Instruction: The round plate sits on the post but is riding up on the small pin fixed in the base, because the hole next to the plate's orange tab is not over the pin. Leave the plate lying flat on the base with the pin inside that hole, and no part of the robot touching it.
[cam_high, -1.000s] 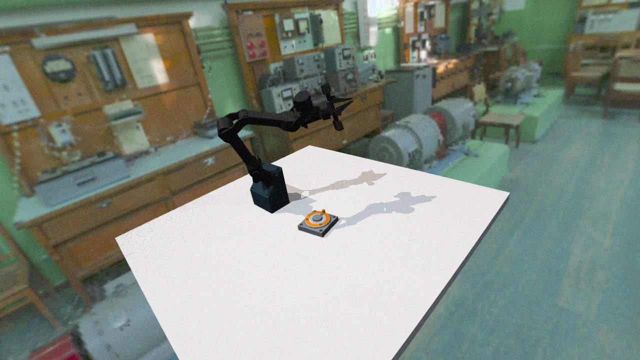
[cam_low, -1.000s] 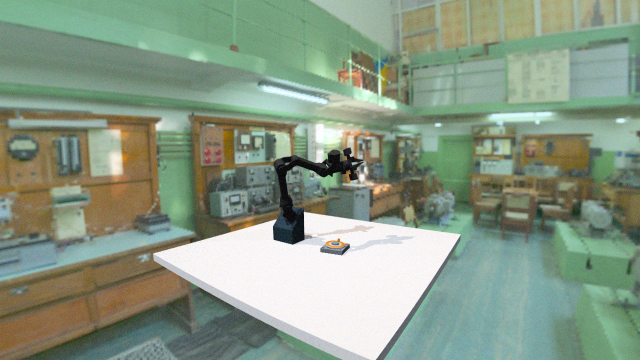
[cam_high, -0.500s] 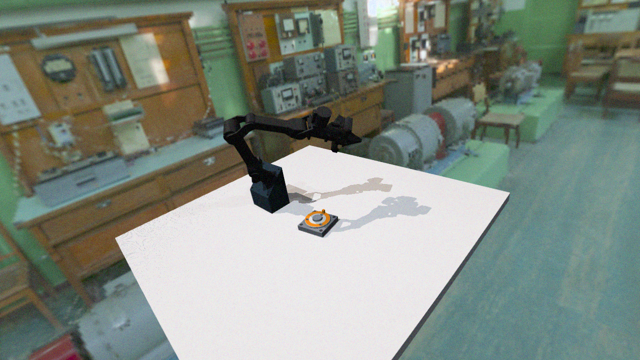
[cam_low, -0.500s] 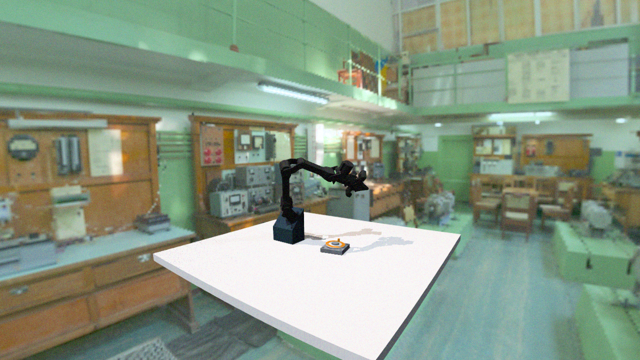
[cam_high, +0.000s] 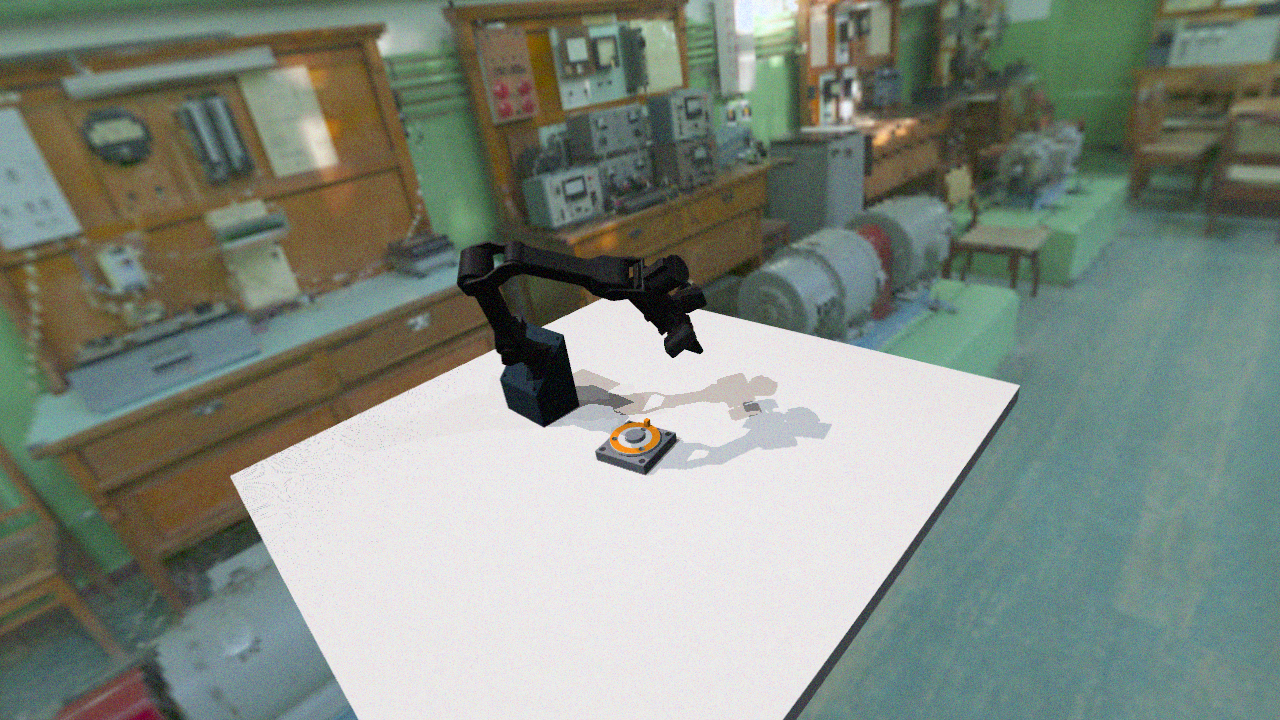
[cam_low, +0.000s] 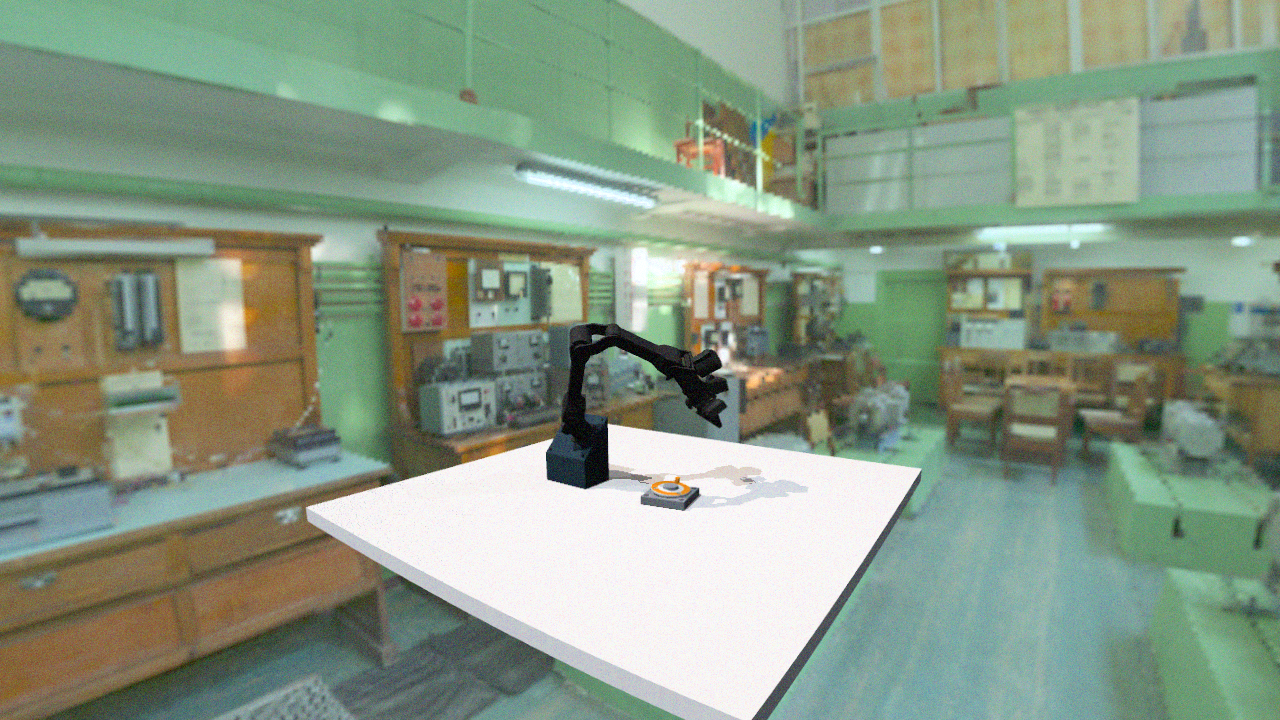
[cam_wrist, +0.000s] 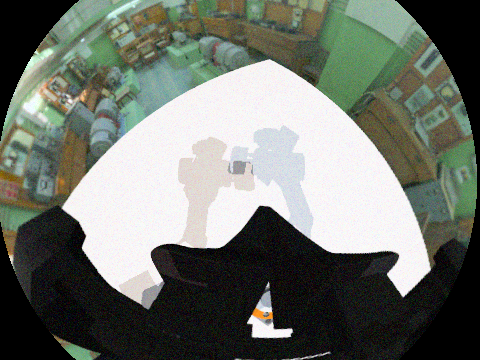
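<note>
Now: the square grey base 16 cm to the right of my gripper tip, 16 cm below it and 7 cm behind it.
</note>
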